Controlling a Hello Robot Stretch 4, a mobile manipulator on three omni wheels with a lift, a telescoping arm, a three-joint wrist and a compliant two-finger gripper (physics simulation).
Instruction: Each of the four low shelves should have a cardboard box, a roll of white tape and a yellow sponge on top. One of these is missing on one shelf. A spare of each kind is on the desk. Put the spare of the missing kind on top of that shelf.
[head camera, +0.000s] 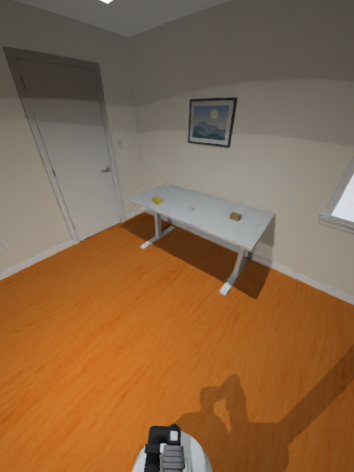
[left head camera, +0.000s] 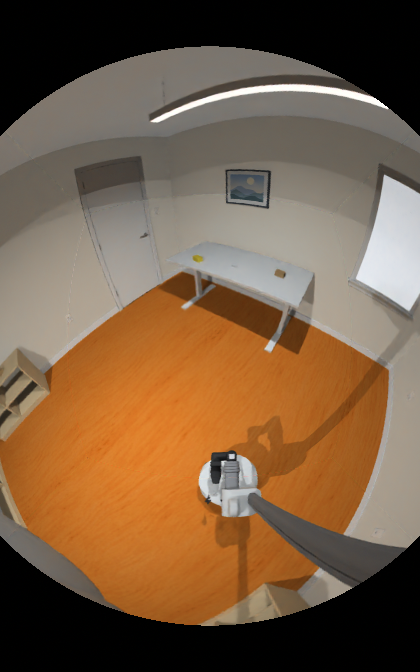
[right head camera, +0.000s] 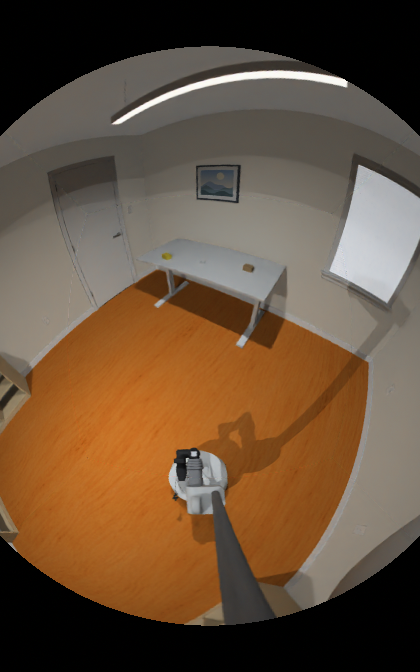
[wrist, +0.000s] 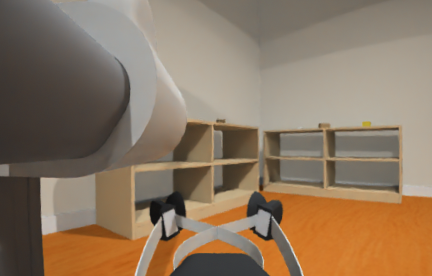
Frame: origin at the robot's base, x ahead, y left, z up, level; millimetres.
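Seen in the pictures: gripper, fingertip midpoint: (left head camera: 215, 503) (wrist: 216, 207).
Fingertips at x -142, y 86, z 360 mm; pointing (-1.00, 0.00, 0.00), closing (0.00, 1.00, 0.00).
A point is followed by its place in that frame.
The desk (head camera: 210, 220) @(y -295, x 1565, z 692 mm) (left head camera: 250, 276) @(y -248, x 1569, z 692 mm) (right head camera: 220, 272) stands across the room with three small things on top. The yellow sponge (head camera: 157, 200) @(y 263, x 1915, z 733 mm) (left head camera: 198, 258) @(y 255, x 1917, z 728 mm) (right head camera: 167, 256) lies near its left end, the white tape roll (head camera: 191, 208) @(y -116, x 1770, z 715 mm) (left head camera: 234, 266) @(y -116, x 1762, z 699 mm) (right head camera: 202, 262) near the middle, and the brown cardboard box (head camera: 235, 216) @(y -536, x 1585, z 733 mm) (left head camera: 280, 273) @(y -542, x 1582, z 732 mm) (right head camera: 248, 268) towards the right end. My gripper (wrist: 216, 207) @(y 86, x -142, z 360 mm) is open and empty, far from the desk. In the wrist view, one low shelf (wrist: 235, 161) @(y 234, x -1786, z 312 mm) bears a brown thing; another low shelf (wrist: 362, 160) @(y 1294, x -1916, z 302 mm) bears a box (wrist: 324, 125) @(y 1094, x -2217, z 612 mm) and a yellow sponge (wrist: 366, 123) @(y 1372, x -1975, z 612 mm).
A low shelf (left head camera: 34, 372) @(y 2277, x 681, z 235 mm) (right head camera: 15, 375) also shows at the left edge of both side head views, and part of another low shelf (left head camera: 270, 597) at the bottom. A door (head camera: 75, 155) @(y 1312, x 2312, z 1140 mm) is left of the desk, a window (left head camera: 387, 240) @(y -1545, x 1387, z 1367 mm) to the right. Orange floor lies between me and the desk.
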